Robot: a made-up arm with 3 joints. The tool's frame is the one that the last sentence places. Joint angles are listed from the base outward.
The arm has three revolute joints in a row. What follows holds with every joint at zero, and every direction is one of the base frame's. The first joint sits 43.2 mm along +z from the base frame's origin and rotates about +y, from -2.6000 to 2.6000 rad. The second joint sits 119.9 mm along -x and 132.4 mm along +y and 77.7 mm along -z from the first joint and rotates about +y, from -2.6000 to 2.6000 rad. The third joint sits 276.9 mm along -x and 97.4 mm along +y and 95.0 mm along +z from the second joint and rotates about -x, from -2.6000 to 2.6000 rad. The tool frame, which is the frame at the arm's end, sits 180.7 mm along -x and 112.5 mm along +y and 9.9 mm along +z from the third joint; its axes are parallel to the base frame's.
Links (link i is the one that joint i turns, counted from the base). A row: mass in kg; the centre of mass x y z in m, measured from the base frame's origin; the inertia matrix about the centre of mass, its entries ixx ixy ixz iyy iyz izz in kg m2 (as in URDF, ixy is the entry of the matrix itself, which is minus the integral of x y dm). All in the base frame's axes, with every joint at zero. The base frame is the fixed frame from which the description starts. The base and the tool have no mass.
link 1: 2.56; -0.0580 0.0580 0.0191; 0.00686 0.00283 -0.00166 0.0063 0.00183 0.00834
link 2: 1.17; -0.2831 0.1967 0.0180; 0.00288 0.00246 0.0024 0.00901 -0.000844 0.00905
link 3: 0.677; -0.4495 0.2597 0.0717; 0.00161 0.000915 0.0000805 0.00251 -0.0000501 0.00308
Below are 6 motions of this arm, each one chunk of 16 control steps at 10 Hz.
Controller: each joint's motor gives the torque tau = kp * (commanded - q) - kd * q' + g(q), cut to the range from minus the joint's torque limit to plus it. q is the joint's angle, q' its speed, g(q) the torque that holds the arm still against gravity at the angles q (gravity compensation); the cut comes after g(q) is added. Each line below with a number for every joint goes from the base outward.
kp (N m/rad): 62 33 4.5
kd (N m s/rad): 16 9.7 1.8
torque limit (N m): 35 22 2.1
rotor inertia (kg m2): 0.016 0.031 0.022
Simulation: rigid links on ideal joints. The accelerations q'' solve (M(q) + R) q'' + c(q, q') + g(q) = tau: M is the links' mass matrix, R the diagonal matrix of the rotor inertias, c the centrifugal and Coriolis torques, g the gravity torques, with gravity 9.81 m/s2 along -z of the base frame. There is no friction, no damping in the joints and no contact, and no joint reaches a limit. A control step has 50 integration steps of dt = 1/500 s. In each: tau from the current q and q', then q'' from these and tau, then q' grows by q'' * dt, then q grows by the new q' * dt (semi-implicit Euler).
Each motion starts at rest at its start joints. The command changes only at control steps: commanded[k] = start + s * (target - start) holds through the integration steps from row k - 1 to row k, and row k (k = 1, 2, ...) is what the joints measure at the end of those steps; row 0 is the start. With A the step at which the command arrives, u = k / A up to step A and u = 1 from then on. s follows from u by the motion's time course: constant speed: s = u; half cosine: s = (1 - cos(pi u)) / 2; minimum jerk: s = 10 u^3 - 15 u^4 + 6 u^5; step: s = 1 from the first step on.
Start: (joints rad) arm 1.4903 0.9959 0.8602
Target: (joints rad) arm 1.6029 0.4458 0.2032
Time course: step
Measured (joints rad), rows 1 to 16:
1: 1.5319 0.8486 0.7237
2: 1.5533 0.7282 0.6064
3: 1.5680 0.6437 0.5155
4: 1.5783 0.5845 0.4451
5: 1.5855 0.5430 0.3905
6: 1.5906 0.5140 0.3482
7: 1.5943 0.4936 0.3154
8: 1.5968 0.4793 0.2901
9: 1.5986 0.4693 0.2704
10: 1.5999 0.4623 0.2552
11: 1.6008 0.4574 0.2434
12: 1.6014 0.4539 0.2343
13: 1.6018 0.4515 0.2272
14: 1.6022 0.4498 0.2218
15: 1.6024 0.4486 0.2176
16: 1.6025 0.4478 0.2143

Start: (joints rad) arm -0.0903 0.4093 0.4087
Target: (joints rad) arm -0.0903 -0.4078 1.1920
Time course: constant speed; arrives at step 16
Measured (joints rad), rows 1 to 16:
1: -0.0893 0.3961 0.4181
2: -0.0889 0.3714 0.4366
3: -0.0889 0.3388 0.4622
4: -0.0891 0.3005 0.4932
5: -0.0893 0.2583 0.5284
6: -0.0895 0.2135 0.5667
7: -0.0897 0.1667 0.6075
8: -0.0899 0.1187 0.6502
9: -0.0900 0.0697 0.6943
10: -0.0901 0.0201 0.7395
11: -0.0902 -0.0299 0.7856
12: -0.0903 -0.0803 0.8323
13: -0.0904 -0.1309 0.8796
14: -0.0905 -0.1816 0.9272
15: -0.0905 -0.2324 0.9751
16: -0.0905 -0.2833 1.0233

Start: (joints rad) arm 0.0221 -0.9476 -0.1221
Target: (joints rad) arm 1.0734 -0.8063 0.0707
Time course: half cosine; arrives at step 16
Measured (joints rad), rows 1 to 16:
1: 0.0249 -0.9477 -0.1216
2: 0.0357 -0.9475 -0.1197
3: 0.0583 -0.9459 -0.1162
4: 0.0945 -0.9424 -0.1107
5: 0.1448 -0.9367 -0.1033
6: 0.2084 -0.9290 -0.0939
7: 0.2836 -0.9193 -0.0827
8: 0.3680 -0.9079 -0.0699
9: 0.4587 -0.8954 -0.0560
10: 0.5524 -0.8821 -0.0412
11: 0.6457 -0.8686 -0.0262
12: 0.7351 -0.8554 -0.0114
13: 0.8171 -0.8430 0.0027
14: 0.8887 -0.8318 0.0155
15: 0.9472 -0.8224 0.0267
16: 0.9902 -0.8151 0.0358

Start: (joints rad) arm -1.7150 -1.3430 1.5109
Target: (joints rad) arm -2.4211 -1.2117 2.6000
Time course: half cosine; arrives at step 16
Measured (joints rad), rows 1 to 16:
1: -1.7170 -1.3424 1.5130
2: -1.7244 -1.3404 1.5211
3: -1.7397 -1.3371 1.5383
4: -1.7642 -1.3322 1.5666
5: -1.7981 -1.3259 1.6068
6: -1.8408 -1.3183 1.6591
7: -1.8913 -1.3094 1.7226
8: -1.9480 -1.2997 1.7957
9: -2.0088 -1.2893 1.8764
10: -2.0716 -1.2786 1.9621
11: -2.1340 -1.2680 2.0499
12: -2.1939 -1.2579 2.1367
13: -2.2487 -1.2485 2.2196
14: -2.2966 -1.2404 2.2954
15: -2.3357 -1.2336 2.3614
16: -2.3644 -1.2286 2.4153

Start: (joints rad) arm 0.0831 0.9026 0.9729
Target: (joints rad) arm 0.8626 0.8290 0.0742
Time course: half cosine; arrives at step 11
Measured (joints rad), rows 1 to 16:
1: 0.0879 0.9018 0.9693
2: 0.1056 0.8993 0.9556
3: 0.1408 0.8952 0.9268
4: 0.1947 0.8897 0.8806
5: 0.2657 0.8829 0.8174
6: 0.3499 0.8753 0.7395
7: 0.4415 0.8674 0.6510
8: 0.5341 0.8598 0.5577
9: 0.6207 0.8530 0.4657
10: 0.6946 0.8475 0.3815
11: 0.7500 0.8437 0.3113
12: 0.7875 0.8410 0.2567
13: 0.8125 0.8386 0.2147
14: 0.8292 0.8365 0.1824
15: 0.8403 0.8348 0.1576
16: 0.8477 0.8334 0.1385

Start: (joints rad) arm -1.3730 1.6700 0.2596
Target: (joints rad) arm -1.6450 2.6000 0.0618
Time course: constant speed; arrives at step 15
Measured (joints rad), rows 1 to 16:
1: -1.3793 1.6865 0.2574
2: -1.3892 1.7166 0.2526
3: -1.4017 1.7563 0.2457
4: -1.4159 1.8027 0.2373
5: -1.4313 1.8538 0.2278
6: -1.4476 1.9082 0.2174
7: -1.4644 1.9648 0.2063
8: -1.4817 2.0231 0.1948
9: -1.4992 2.0825 0.1828
10: -1.5169 2.1427 0.1706
11: -1.5348 2.2034 0.1581
12: -1.5527 2.2645 0.1455
13: -1.5707 2.3259 0.1327
14: -1.5887 2.3874 0.1198
15: -1.6068 2.4491 0.1069
16: -1.6187 2.4945 0.0961

